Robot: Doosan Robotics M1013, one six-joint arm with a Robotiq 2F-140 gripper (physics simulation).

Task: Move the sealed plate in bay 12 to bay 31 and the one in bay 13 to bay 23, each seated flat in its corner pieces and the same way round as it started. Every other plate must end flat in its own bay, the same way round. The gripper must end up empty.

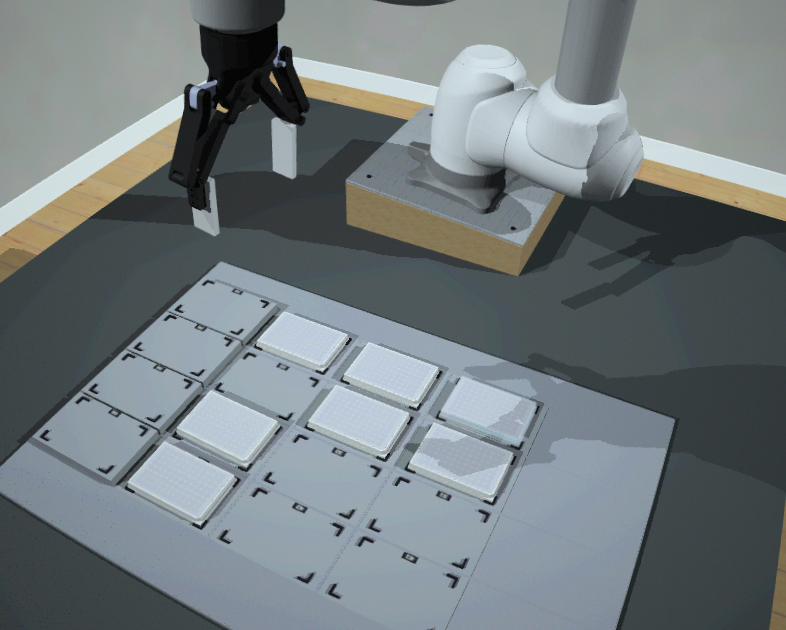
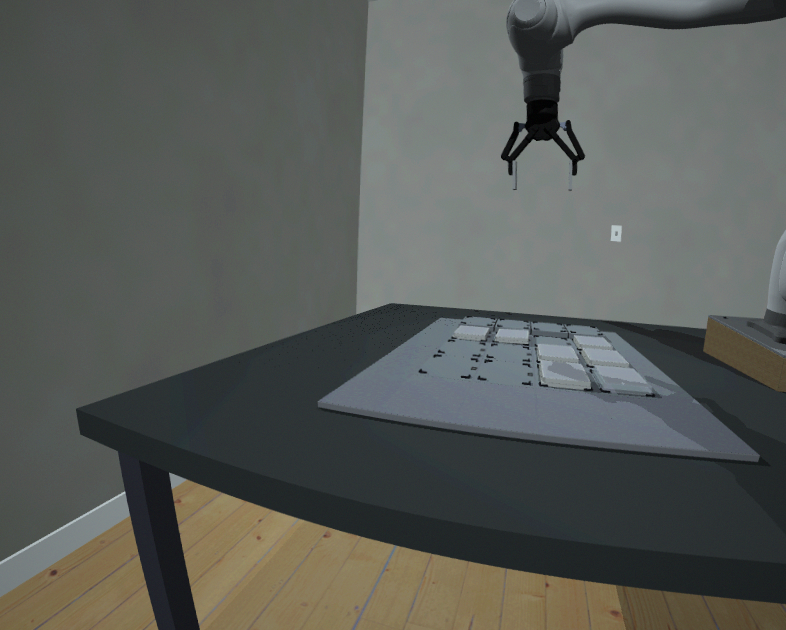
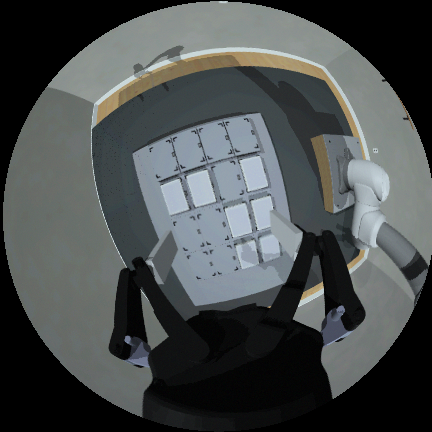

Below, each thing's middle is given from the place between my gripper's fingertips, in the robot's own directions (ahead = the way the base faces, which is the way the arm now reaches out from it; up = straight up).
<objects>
I see my gripper 39 cm above the bay 12 (image 1: 430, 396), 17 cm past it and 10 cm to the right of it. Round my hand: bay 31 (image 1: 410, 515): 39 cm below, 28 cm to the left, 3 cm ahead; bay 23 (image 1: 255, 382): 39 cm below, 6 cm to the right, 5 cm behind.
</objects>
